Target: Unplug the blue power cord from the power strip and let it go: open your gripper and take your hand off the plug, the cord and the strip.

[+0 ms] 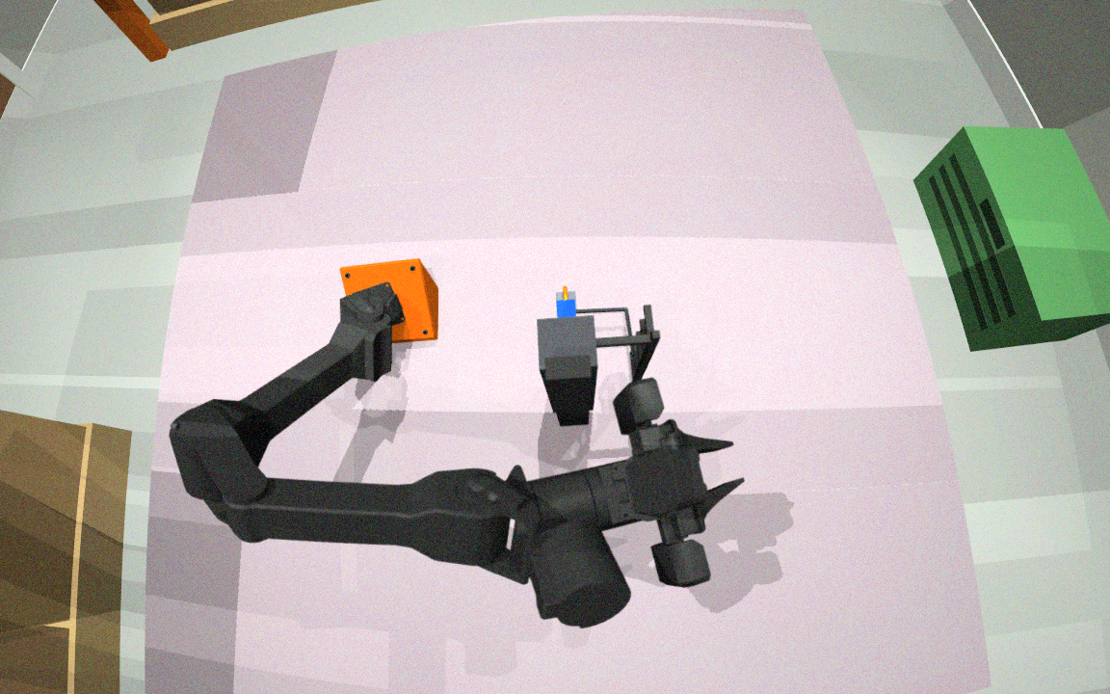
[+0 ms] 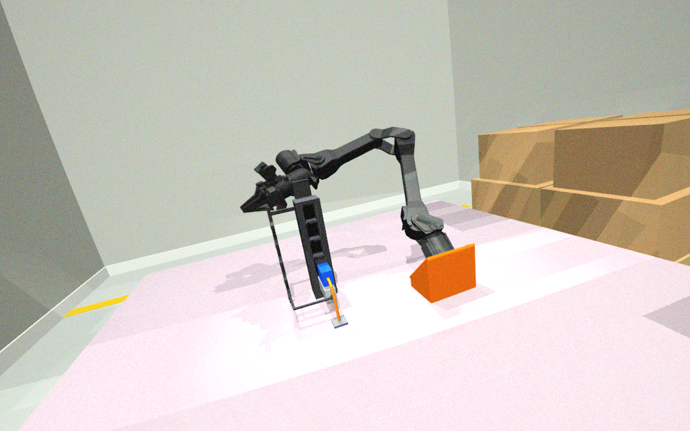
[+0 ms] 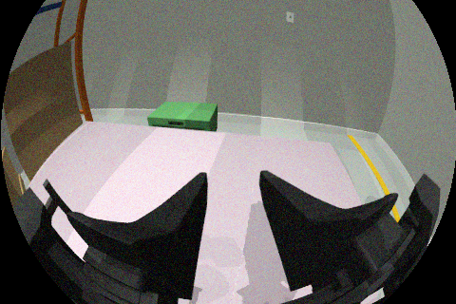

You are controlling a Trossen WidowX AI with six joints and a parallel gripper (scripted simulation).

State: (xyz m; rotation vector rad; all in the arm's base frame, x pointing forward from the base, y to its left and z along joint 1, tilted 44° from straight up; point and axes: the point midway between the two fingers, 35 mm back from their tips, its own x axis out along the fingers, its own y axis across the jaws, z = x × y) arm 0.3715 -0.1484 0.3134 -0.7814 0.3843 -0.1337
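Now: gripper tip 21 cm to the right of the blue plug, 14 cm above it and 12 cm past it.
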